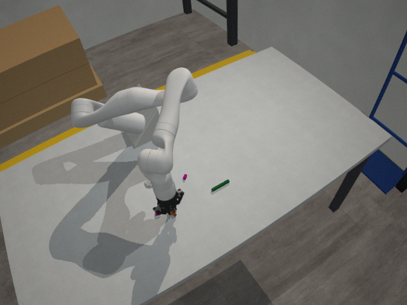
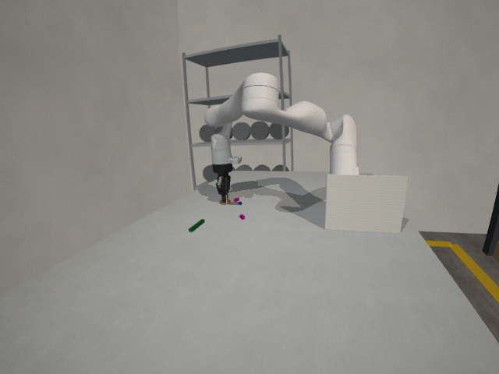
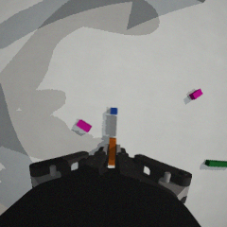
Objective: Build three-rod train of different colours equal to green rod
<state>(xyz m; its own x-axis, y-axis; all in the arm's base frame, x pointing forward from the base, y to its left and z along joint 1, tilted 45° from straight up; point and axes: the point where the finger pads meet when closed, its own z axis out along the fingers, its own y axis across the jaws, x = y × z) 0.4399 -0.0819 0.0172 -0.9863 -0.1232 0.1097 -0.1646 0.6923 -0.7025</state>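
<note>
My gripper is now 4 cm past the grey rod, 2 cm above it and 1 cm to the left of it. The rest, counted from my hand: blue rod: 6 cm behind, 2 cm below, 1 cm to the right; then orange rod: 1 cm below; then green rod: 22 cm to the left, 2 cm below.
</note>
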